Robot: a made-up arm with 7 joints. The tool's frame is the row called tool.
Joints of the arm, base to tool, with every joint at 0 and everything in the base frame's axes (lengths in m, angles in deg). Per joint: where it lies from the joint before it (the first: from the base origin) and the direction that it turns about. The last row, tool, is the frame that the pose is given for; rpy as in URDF.
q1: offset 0.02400 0.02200 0.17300 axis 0 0.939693 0.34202
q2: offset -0.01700 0.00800 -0.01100 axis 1 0 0
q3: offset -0.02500 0.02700 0.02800 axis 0 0 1
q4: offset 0.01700 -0.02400 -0.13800 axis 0 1 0
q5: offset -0.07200 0.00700 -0.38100 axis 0 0 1
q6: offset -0.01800 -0.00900 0.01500 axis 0 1 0
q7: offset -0.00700 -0.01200 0.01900 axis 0 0 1
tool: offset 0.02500 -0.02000 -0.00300 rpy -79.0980 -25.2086 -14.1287
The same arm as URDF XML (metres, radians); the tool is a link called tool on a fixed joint. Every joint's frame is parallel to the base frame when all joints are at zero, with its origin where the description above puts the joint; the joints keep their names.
<robot name="arm">
<link name="base_link"/>
<link name="link1"/>
<link name="link2"/>
<link name="link3"/>
<link name="link4"/>
<link name="link5"/>
<link name="link6"/>
<link name="link7"/>
<link name="tool"/>
<joint name="q1" type="continuous"><parent link="base_link"/><child link="link1"/><origin xyz="0.024 0.022 0.173"/><axis xyz="0 0.9397 0.342"/></joint>
<joint name="q2" type="continuous"><parent link="link1"/><child link="link2"/><origin xyz="-0.017 0.008 -0.011"/><axis xyz="1 0 0"/></joint>
<joint name="q3" type="continuous"><parent link="link2"/><child link="link3"/><origin xyz="-0.025 0.027 0.028"/><axis xyz="0 0 1"/></joint>
<joint name="q4" type="continuous"><parent link="link3"/><child link="link4"/><origin xyz="0.017 -0.024 -0.138"/><axis xyz="0 1 0"/></joint>
<joint name="q5" type="continuous"><parent link="link4"/><child link="link5"/><origin xyz="-0.072 0.007 -0.381"/><axis xyz="0 0 1"/></joint>
<joint name="q6" type="continuous"><parent link="link5"/><child link="link6"/><origin xyz="-0.018 -0.009 0.015"/><axis xyz="0 1 0"/></joint>
<joint name="q7" type="continuous"><parent link="link6"/><child link="link7"/><origin xyz="-0.007 -0.012 0.019"/><axis xyz="0 0 1"/></joint>
<joint name="tool_fixed" type="fixed"><parent link="link7"/><child link="tool"/><origin xyz="0.025 -0.02 -0.003" rpy="-1.3805 -0.44 -0.2466"/></joint>
</robot>

